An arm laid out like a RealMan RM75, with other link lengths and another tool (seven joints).
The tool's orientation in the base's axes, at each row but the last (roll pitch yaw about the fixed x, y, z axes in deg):
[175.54 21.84 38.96]
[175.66 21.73 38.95]
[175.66 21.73 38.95]
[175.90 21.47 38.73]
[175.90 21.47 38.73]
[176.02 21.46 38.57]
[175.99 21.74 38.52]
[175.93 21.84 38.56]
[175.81 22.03 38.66]
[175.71 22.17 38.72]
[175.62 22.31 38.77]
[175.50 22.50 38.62]
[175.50 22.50 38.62]
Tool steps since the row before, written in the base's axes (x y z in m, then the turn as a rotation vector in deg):
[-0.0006 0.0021 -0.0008 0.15 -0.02 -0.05]
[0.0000 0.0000 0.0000 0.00 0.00 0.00]
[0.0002 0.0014 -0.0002 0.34 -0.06 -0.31]
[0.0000 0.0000 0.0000 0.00 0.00 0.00]
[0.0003 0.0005 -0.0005 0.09 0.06 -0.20]
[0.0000 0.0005 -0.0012 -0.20 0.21 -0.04]
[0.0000 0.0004 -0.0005 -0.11 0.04 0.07]
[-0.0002 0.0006 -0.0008 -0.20 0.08 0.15]
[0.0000 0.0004 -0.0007 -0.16 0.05 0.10]
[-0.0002 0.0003 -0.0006 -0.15 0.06 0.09]
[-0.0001 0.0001 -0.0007 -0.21 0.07 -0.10]
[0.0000 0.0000 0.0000 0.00 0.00 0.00]
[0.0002 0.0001 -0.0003 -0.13 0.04 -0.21]
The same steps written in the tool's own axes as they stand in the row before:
[0.0011 -0.0020 0.0003 0.12 0.11 0.02]
[0.0000 0.0000 0.0000 0.00 0.00 0.00]
[0.0010 -0.0009 -0.0003 0.33 0.24 0.22]
[0.0000 0.0000 0.0000 0.00 0.00 0.00]
[0.0007 -0.0002 0.0003 0.17 0.00 0.15]
[0.0007 -0.0005 0.0010 -0.01 -0.29 0.03]
[0.0004 -0.0003 0.0003 -0.08 -0.10 -0.05]
[0.0005 -0.0006 0.0006 -0.15 -0.18 -0.11]
[0.0005 -0.0004 0.0005 -0.12 -0.13 -0.07]
[0.0003 -0.0004 0.0005 -0.11 -0.14 -0.06]
[0.0003 -0.0002 0.0006 -0.07 -0.20 0.12]
[0.0000 0.0000 0.0000 0.00 0.00 0.00]
[0.0003 0.0000 0.0002 0.01 -0.13 0.21]

